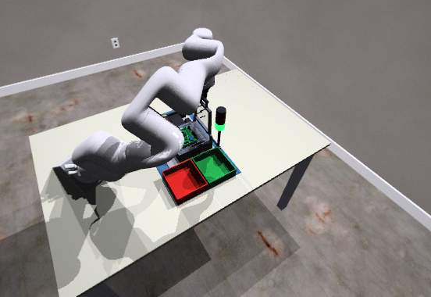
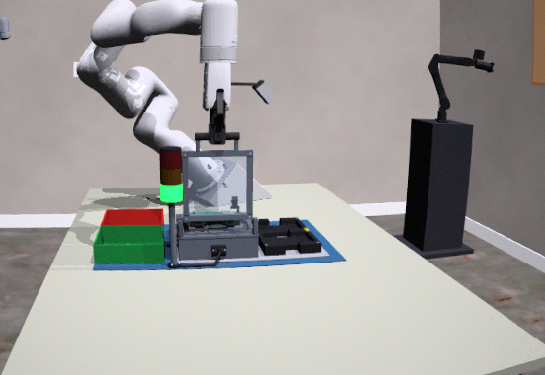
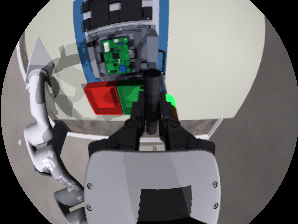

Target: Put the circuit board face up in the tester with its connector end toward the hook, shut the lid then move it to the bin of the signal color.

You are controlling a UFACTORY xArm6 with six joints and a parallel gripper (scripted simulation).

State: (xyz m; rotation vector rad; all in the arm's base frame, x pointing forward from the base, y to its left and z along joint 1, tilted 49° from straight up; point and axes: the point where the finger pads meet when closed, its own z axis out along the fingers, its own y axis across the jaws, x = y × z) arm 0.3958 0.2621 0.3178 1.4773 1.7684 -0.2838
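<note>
My gripper is now 20 cm above the green circuit board and 10 cm past it. Also, from my hand: tester plate: 21 cm below, 9 cm behind, 1 cm to the left; then green bin: 26 cm below, 20 cm to the right, 5 cm behind; then clear lid: 9 cm below.
</note>
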